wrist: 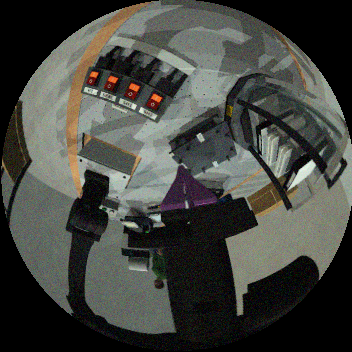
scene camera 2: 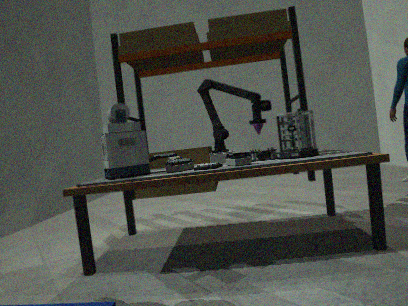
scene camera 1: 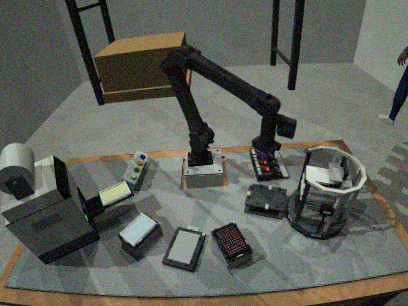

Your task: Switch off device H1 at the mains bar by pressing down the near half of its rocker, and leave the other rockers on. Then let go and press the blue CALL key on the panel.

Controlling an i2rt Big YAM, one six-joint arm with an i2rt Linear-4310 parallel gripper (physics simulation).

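Frame: origin at the arm's base, x right, y ahead, z up, level; metres.
Seen in the pictures: gripper, fingertip midpoint: (wrist: 180, 167) (scene camera 2: 258, 134) (scene camera 1: 264, 161); arm's base at its link origin: (wrist: 97, 182) (scene camera 2: 220, 152) (scene camera 1: 200, 159).
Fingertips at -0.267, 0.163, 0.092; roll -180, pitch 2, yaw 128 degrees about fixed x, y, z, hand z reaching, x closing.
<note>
Offsets run from my fingertips to a thing's middle, as dx, dy, dz. "*": to the spot under its first point.
The mains bar {-0.075, -0.147, -0.142} (scene camera 1: 274, 169) (wrist: 117, 90) lies at the back right of the table, beyond the robot's base. In the wrist view it shows a row of several orange-red rockers, with a leftmost rocker {-0.045, -0.223, -0.122} (wrist: 93, 78) and a rightmost rocker {-0.039, -0.074, -0.122} (wrist: 155, 100). All show a bright orange half and a dark red half; their small labels are hard to read. My gripper (scene camera 1: 261, 154) (scene camera 2: 258, 133) (wrist: 180, 167) is shut and empty, purple fingertips together, pointing down above the table near the bar. The key panel {+0.604, -0.182, -0.127} (scene camera 1: 135, 172) lies left of the base, its blue key {+0.568, -0.251, -0.105} (scene camera 1: 143, 157) at the far end.
A round rack {* -0.159, +0.296, -0.125} (scene camera 1: 320, 231) stands right of the bar. A dark box {+0.007, +0.100, -0.131} (scene camera 1: 265, 200) (wrist: 207, 145) lies in front of the bar. A well plate {+0.185, +0.284, -0.106} (scene camera 1: 232, 242), a flat tray {+0.360, +0.267, -0.148} (scene camera 1: 185, 248) and a light-topped block {* +0.528, +0.199, -0.114} (scene camera 1: 140, 230) are at the front. A large machine {+0.881, +0.153, +0.059} (scene camera 1: 47, 220) (scene camera 2: 126, 150) stands left.
</note>
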